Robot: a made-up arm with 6 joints.
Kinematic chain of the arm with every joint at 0, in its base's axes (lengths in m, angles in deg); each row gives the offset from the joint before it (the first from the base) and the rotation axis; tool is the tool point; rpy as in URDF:
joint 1: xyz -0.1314 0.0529 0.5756 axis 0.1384 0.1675 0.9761
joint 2: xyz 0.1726 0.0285 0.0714 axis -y
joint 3: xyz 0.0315 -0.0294 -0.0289 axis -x
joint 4: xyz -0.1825 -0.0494 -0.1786 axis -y
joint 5: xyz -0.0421 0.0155 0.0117 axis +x
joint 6: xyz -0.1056 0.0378 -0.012 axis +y
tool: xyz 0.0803 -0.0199 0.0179 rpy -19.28 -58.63 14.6
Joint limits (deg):
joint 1: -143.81..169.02
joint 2: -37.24..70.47
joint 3: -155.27..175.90
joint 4: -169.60..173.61
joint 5: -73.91..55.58
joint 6: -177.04..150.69
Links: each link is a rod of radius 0.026 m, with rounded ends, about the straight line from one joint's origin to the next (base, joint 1, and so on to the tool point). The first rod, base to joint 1, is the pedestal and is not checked.
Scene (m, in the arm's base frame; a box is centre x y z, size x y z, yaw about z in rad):
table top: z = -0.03
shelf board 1: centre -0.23 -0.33 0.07 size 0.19 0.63 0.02 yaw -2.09
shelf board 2: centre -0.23 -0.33 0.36 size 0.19 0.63 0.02 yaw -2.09
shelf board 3: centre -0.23 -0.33 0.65 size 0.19 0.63 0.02 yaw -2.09
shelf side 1: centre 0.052 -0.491 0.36 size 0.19 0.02 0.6 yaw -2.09
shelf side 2: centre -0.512 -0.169 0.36 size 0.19 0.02 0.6 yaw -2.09
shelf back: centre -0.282 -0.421 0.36 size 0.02 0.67 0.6 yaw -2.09
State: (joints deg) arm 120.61 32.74 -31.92 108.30 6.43 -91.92
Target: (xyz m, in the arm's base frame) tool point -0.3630 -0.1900 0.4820
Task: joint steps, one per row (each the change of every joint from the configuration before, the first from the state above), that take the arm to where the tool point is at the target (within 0.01 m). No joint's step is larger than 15 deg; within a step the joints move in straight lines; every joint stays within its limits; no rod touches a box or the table.
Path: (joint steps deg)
1: -3.53 -5.69 -2.98 -13.02 5.62 2.09
2: -3.53 -5.69 -2.98 -13.01 5.62 2.10
3: -3.53 -5.69 -2.98 -13.02 5.62 2.09
4: -3.53 -5.70 -2.98 -13.02 5.62 2.09
5: 12.25 -0.16 -3.15 14.11 -8.57 -2.56
6: 12.25 -0.17 -3.14 14.11 -8.56 -2.57
7: 12.25 -0.17 -3.15 14.11 -8.56 -2.56

